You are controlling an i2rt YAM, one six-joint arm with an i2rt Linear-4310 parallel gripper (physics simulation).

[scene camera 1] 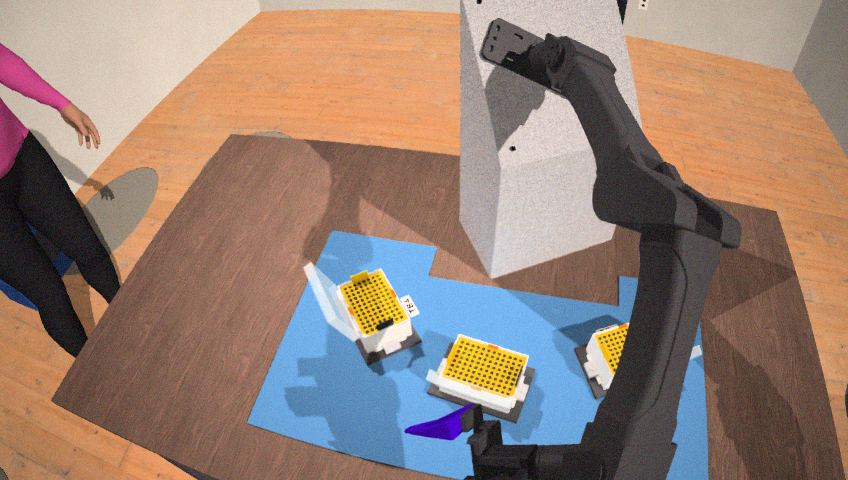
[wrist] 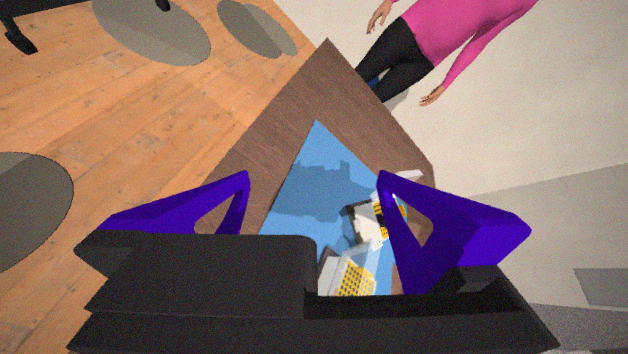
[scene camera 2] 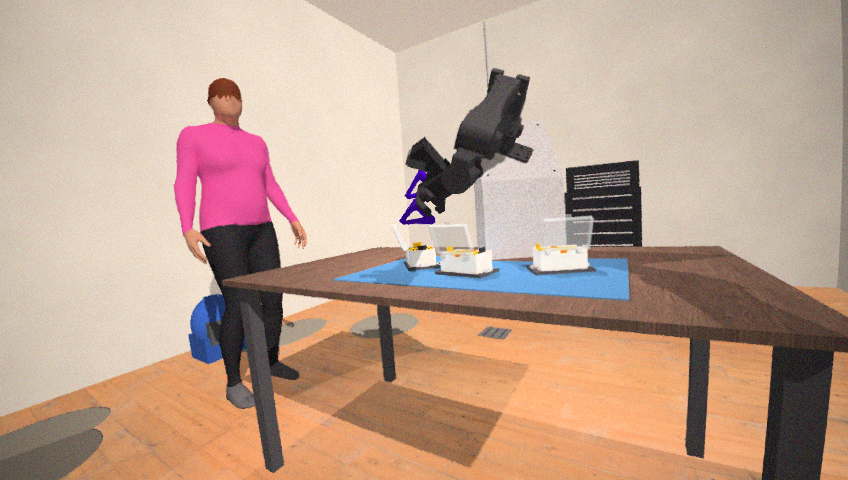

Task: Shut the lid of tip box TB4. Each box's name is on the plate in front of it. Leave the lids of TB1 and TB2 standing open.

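Frame: origin at the arm's base, x ahead, y left, z up, level; centimetres.
Seen in the pictures: gripper, fingertip midpoint: (scene camera 1: 413, 467) (wrist: 313, 177) (scene camera 2: 403, 209); arm's base, origin of the base link: (scene camera 1: 542, 62) (scene camera 2: 504, 147).
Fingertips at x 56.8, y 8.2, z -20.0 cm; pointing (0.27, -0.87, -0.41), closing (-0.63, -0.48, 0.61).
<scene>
Offsets run from my fingertips to a thing's top centre. "*": to the spot under its first point. Level surfaces: height alone.
Tip box TB4 {dx -25.9, dy -22.5, dz -12.9 cm} (scene camera 1: 373, 303) (scene camera 2: 421, 258) (wrist: 363, 222) is white with a yellow tip rack. Its name plate {* dx -30.5, dy -19.5, dz -19.3 cm} (scene camera 1: 409, 305) is readable. Its clear lid {dx -19.3, dy -26.9, dz -4.1 cm} (scene camera 1: 327, 303) (scene camera 2: 399, 236) stands open, leaning outward. The middle box (scene camera 1: 484, 365) (scene camera 2: 465, 262) (wrist: 350, 277) has its lid {* dx -14.7, dy +0.9, dz -8.0 cm} (scene camera 2: 450, 236) (wrist: 367, 252) open. The right box {dx -37.6, dy +19.5, dz -12.9 cm} (scene camera 1: 606, 350) (scene camera 2: 560, 259) is partly behind the arm in scene camera 1; its lid (scene camera 2: 568, 230) is open. Their names are not readable. My gripper (scene camera 2: 404, 208) (wrist: 313, 177) is open and empty, above box height. One purple finger (scene camera 1: 443, 423) shows near the middle box in scene camera 1.
The boxes stand on a blue mat {dz -19.5 cm} (scene camera 1: 285, 380) (scene camera 2: 601, 285) on a brown table {dz -19.7 cm} (scene camera 1: 196, 285) (scene camera 2: 702, 279). A tall grey block (scene camera 1: 535, 208) (scene camera 2: 517, 220) stands behind. My arm (scene camera 1: 660, 309) reaches across the right side in scene camera 1. A person (scene camera 1: 35, 196) (scene camera 2: 232, 178) stands beyond the table's left side.
</scene>
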